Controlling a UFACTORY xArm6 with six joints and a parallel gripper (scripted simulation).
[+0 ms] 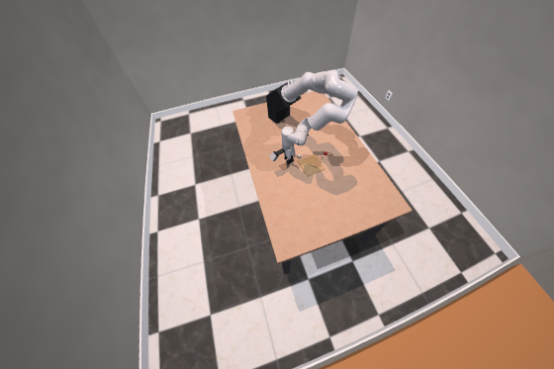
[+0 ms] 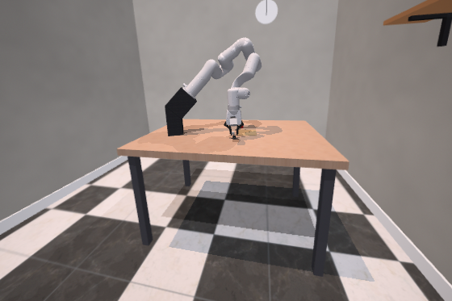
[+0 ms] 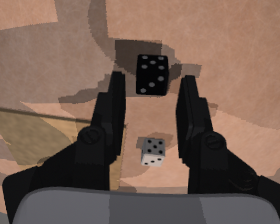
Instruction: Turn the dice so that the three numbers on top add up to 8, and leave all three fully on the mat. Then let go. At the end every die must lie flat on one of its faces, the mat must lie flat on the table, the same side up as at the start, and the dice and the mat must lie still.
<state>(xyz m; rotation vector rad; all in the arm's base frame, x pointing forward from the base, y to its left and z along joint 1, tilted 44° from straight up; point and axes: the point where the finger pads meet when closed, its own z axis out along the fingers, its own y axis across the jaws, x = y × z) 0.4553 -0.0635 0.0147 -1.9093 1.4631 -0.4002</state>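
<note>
Now: the tan mat 15 cm to the left of my hand, 4 cm below it and 4 cm ahead of it. Round my hand: white die: 8 cm to the left, 4 cm below, 4 cm behind; then red die: 27 cm to the left, 4 cm below, 4 cm behind.
</note>
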